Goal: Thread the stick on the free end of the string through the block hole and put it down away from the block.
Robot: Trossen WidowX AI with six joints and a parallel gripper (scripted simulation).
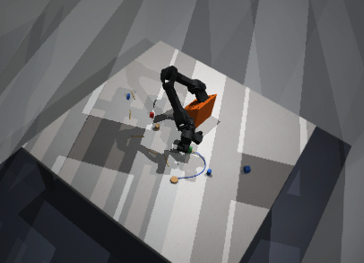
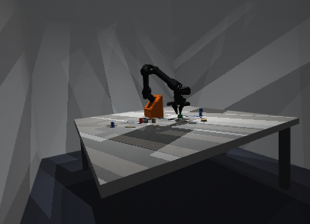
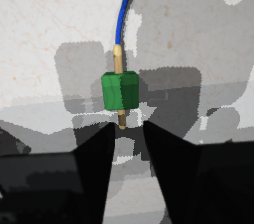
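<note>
Right now my gripper tip is 20 mm to the right of the green block, 20 mm past it and 20 mm above it. Also, from my gripper tip: blue cylinder (200 mm to the left, 20 mm below, 20 mm ahead); round wooden button (190 mm ahead, 90 mm to the left, 30 mm below); thin wooden stick (40 mm to the left, 20 mm below, 20 mm behind).
</note>
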